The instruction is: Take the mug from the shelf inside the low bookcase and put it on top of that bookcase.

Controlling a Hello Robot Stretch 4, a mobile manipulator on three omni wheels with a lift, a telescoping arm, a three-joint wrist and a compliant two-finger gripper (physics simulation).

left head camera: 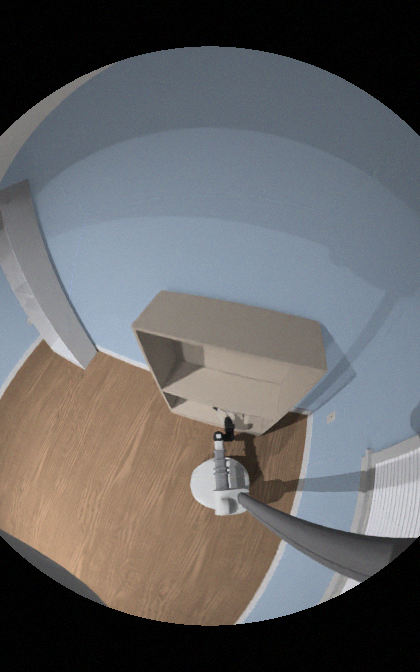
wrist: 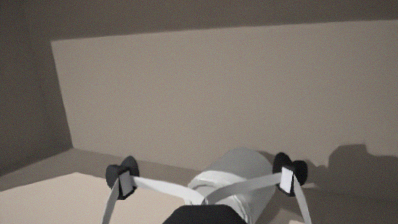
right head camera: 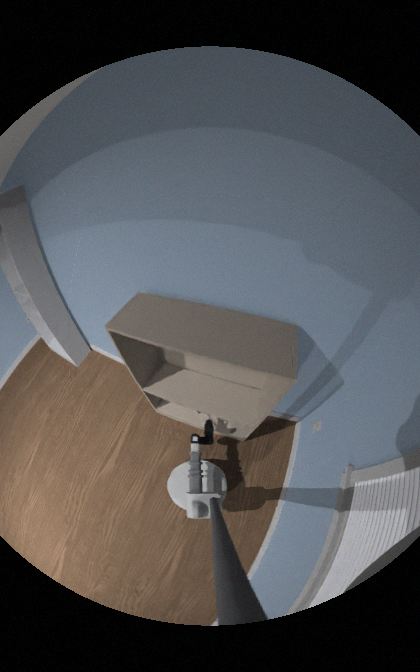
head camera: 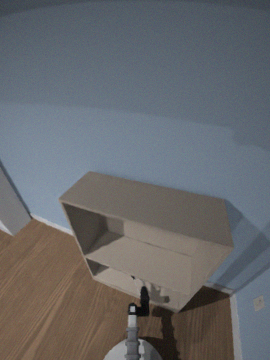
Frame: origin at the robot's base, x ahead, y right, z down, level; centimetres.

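Where they show: gripper, fingertip midpoint: (wrist: 205,168).
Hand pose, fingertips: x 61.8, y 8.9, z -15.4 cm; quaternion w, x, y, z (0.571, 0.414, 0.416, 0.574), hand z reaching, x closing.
Observation:
After its pixels a point has its place.
The grey-white mug (wrist: 250,167) {x 62.8, y 14.0, z -14.8 cm} lies on its side on the lower shelf in the wrist view, near the back panel. Its lower part is hidden behind the gripper. It does not show clearly in the head views. My gripper (wrist: 205,168) {x 61.8, y 8.9, z -15.4 cm} (head camera: 142,281) is open, with its fingertips wide apart and inside the lower compartment. The mug is between the fingers' lines, nearer the right fingertip, and not gripped. The low beige bookcase (head camera: 150,201) {x 61.0, y 8.9, z -103.2 cm} (left head camera: 235,327) (right head camera: 210,335) (wrist: 225,90) {x 73.1, y 12.2, z -21.6 cm} stands against the wall. Its upper board partly hides the fingers in the head views.
The bookcase's middle shelf (head camera: 135,252) {x 65.4, y 2.3, z -45.6 cm} lies above the fingers. Its left inner wall (wrist: 25,95) {x 83.8, y -27.9, z -20.0 cm} shows in the wrist view. A grey-white furniture piece (left head camera: 55,300) (right head camera: 47,300) stands at the left. The blue wall (head camera: 135,145) {x 83.1, y 1.7, z -123.0 cm} is behind the bookcase, and another wall with an outlet (head camera: 258,303) {x 30.6, y 83.3, z -37.3 cm} is at the right.

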